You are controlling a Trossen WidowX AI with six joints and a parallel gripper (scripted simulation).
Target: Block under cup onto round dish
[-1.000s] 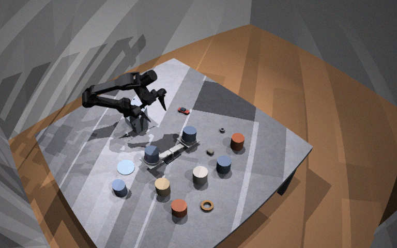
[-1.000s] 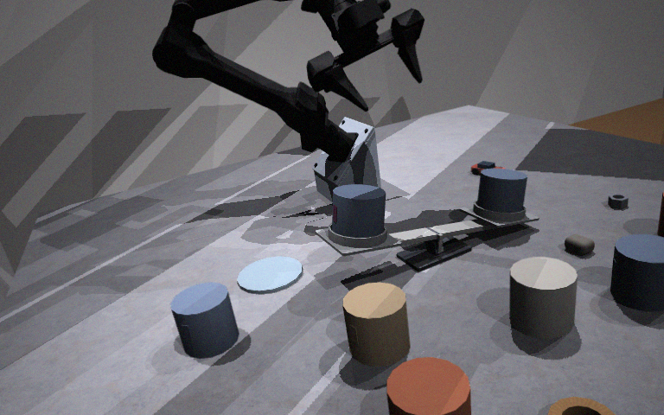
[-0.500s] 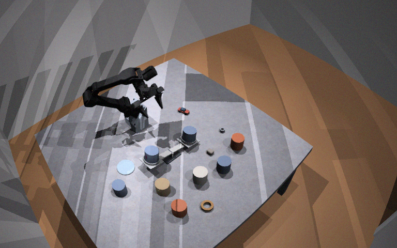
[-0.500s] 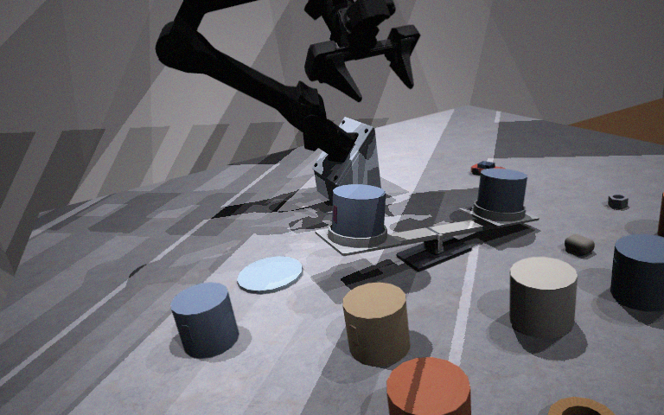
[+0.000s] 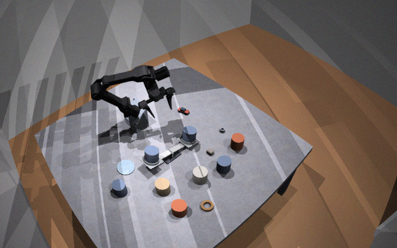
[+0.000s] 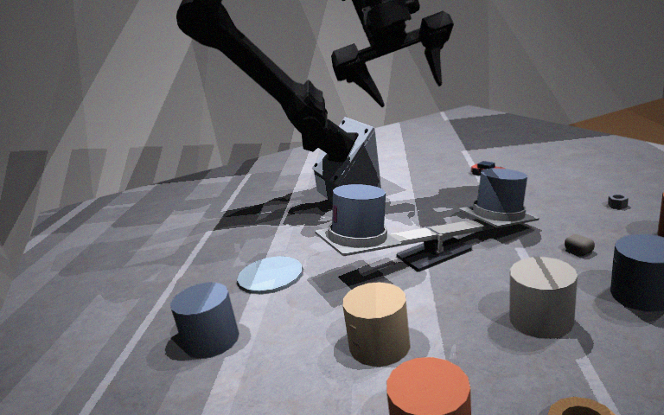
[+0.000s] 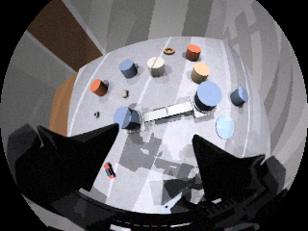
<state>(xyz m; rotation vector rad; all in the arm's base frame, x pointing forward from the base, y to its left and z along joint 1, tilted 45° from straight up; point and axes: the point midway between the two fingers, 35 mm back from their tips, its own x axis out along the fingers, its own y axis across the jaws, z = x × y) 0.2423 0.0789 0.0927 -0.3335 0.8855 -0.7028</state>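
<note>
The grey block is 19 cm below my gripper tip, 10 cm to the left of it and 8 cm ahead of it. Round my gripper tip: white cup (26 cm ahead, 19 cm below, 6 cm to the right); dark lump (22 cm below, 21 cm ahead, 11 cm to the left); round light-blue dish (26 cm to the right, 23 cm below, 6 cm behind).
</note>
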